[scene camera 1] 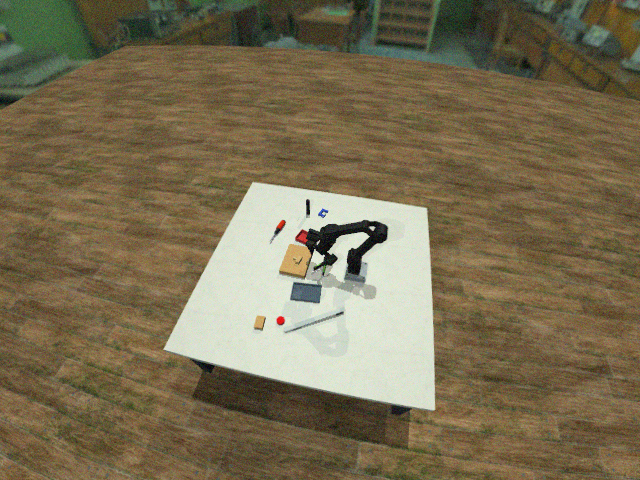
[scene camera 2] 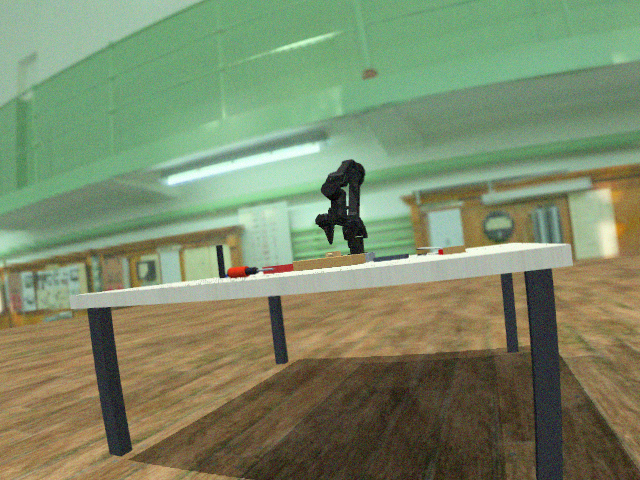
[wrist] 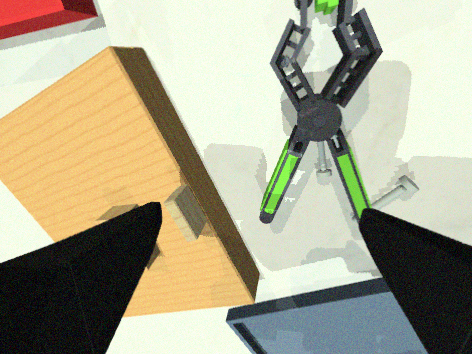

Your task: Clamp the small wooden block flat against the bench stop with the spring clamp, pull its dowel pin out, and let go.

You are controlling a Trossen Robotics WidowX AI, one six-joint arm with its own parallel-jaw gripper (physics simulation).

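Frame: origin at the arm's base, x back, y right, z up, level; millimetres.
Where they show: gripper, between the fingertips: [scene camera 1: 317,259] [scene camera 2: 340,246] [wrist: 260,214]; arm's base, origin of its link: [scene camera 1: 354,269].
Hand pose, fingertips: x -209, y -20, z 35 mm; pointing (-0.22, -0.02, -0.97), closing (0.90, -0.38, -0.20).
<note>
Each offset is from my fingertips to the centre of the thing. "pt": to the spot under its first point.
The spring clamp @[dx +39, dy +10, dz -55 mm] [scene camera 1: 323,268] [wrist: 319,120], black with green handles and pads, lies on the table beside the wooden board @[dx -125, dy -9, dz -53 mm] [scene camera 1: 289,267] [scene camera 2: 320,262] [wrist: 100,125]. In the wrist view its jaws point up and its handles spread toward my gripper [scene camera 1: 321,254] [scene camera 2: 344,240] [wrist: 262,209]. The gripper is open and empty above them; the right fingertip overlaps the end of the right handle. A short upright wooden piece @[pt dx -50, dy -2, dz -21 mm] [wrist: 186,212], which looks like the bench stop, stands near the board's edge. The small block with its dowel @[dx -109, dy -16, dz -28 mm] [scene camera 1: 297,260] is on the board, tiny in scene camera 1; the left finger hides it in the wrist view.
A red tray @[dx -125, dy +172, dz -56 mm] [scene camera 1: 301,236] [scene camera 2: 279,268] [wrist: 35,17] and a dark blue tray @[dx -8, dy -186, dz -62 mm] [scene camera 1: 306,292] [wrist: 325,320] flank the board. A pale bolt @[dx +59, dy -50, dz -64 mm] [wrist: 395,195] lies by the right handle. A screwdriver @[dx -322, dy +169, dz -52 mm] [scene camera 1: 280,225], red ball @[dx -79, dy -381, dz -61 mm] [scene camera 1: 280,320] and grey bar @[dx +82, dy -329, dz -53 mm] [scene camera 1: 315,321] lie farther off.
</note>
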